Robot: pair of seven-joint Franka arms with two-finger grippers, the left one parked.
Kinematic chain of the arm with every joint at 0, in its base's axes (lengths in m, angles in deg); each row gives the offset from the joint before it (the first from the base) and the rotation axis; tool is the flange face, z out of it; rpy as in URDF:
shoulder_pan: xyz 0 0 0.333 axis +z
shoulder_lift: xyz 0 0 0 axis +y
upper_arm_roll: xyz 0 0 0.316 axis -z
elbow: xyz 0.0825 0 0 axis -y
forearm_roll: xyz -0.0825 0 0.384 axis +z
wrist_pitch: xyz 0 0 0 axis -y
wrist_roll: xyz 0.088 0 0 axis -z
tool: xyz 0 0 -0.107 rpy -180 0 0
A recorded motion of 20 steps. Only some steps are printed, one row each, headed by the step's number.
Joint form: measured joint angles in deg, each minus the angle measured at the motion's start. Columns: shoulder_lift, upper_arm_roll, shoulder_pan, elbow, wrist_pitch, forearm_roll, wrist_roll.
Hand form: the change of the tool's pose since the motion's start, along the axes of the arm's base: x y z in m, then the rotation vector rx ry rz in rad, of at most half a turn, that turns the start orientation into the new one. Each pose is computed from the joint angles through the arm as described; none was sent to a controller.
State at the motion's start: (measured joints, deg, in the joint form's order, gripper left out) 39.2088 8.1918 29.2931 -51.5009 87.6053 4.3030 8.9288
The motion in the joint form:
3: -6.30 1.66 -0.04 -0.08 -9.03 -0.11 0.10
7: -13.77 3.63 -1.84 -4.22 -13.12 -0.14 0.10
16: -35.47 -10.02 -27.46 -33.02 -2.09 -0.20 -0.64
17: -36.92 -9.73 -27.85 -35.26 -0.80 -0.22 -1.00
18: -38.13 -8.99 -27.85 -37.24 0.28 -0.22 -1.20
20: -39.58 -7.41 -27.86 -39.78 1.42 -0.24 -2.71
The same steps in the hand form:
3: -0.0296 -0.0304 0.0657 -0.0229 0.0422 -0.0289
7: -0.0510 -0.0859 0.1164 -0.0219 0.0555 -0.0982
16: -0.0980 -0.2618 0.1319 0.0877 0.0191 -0.3223
17: -0.1031 -0.2687 0.1299 0.0887 0.0096 -0.3290
18: -0.1076 -0.2760 0.1271 0.0893 0.0035 -0.3396
20: -0.1133 -0.2916 0.1220 0.0902 0.0008 -0.3423

